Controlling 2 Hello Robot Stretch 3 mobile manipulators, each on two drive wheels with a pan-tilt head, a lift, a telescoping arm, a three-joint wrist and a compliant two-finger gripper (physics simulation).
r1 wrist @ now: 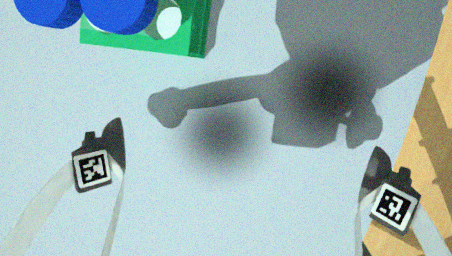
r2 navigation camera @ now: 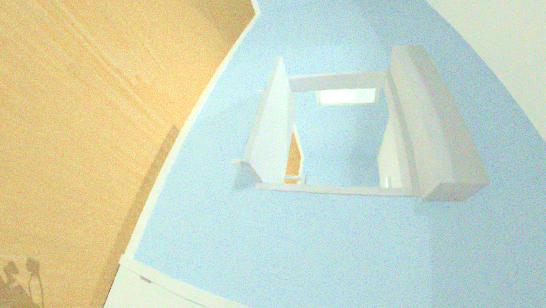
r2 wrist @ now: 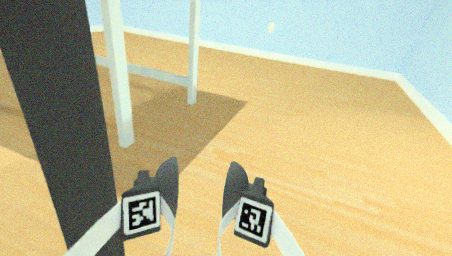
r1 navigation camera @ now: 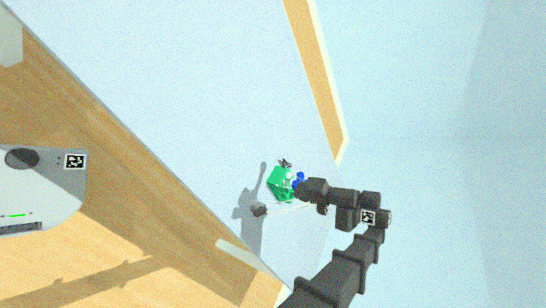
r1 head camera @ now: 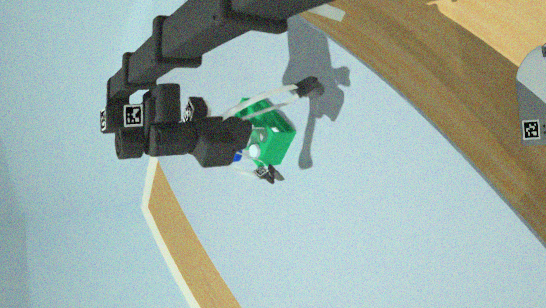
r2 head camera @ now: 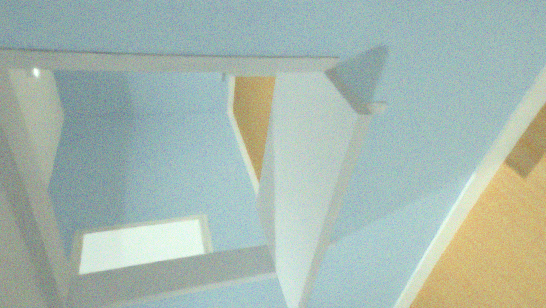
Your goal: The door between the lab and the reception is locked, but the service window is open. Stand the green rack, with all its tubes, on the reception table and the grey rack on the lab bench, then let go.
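Note:
The green rack [r1 head camera: 280, 146] [r1 navigation camera: 278, 176] [r1 wrist: 172, 46] stands upright on a pale blue table top [r1 head camera: 375, 175] [r1 navigation camera: 150, 75] [r1 wrist: 250, 215], holding tubes with blue caps [r1 navigation camera: 300, 176] [r1 wrist: 117, 15] and white ones. In r1's head view its own gripper hides part of it. r1's gripper [r1 head camera: 290, 130] [r1 navigation camera: 271, 186] [r1 wrist: 246, 156] is open and empty above the table; in its wrist view the rack lies beyond the fingertips at the upper left. r2's gripper [r2 wrist: 201, 185] is open and empty above the wood floor. The service window frame [r2 head camera: 175, 62] [r2 navigation camera: 350, 191] surrounds an opening. The grey rack does not show.
A robot base [r1 head camera: 531, 100] [r1 navigation camera: 40, 195] stands beside the table. A white panel [r2 head camera: 310, 150] [r2 navigation camera: 272, 125] juts from the window's side, and a thick ledge [r2 navigation camera: 430, 115] from another. White table legs [r2 wrist: 119, 90] and a dark post [r2 wrist: 60, 125] stand near r2's gripper.

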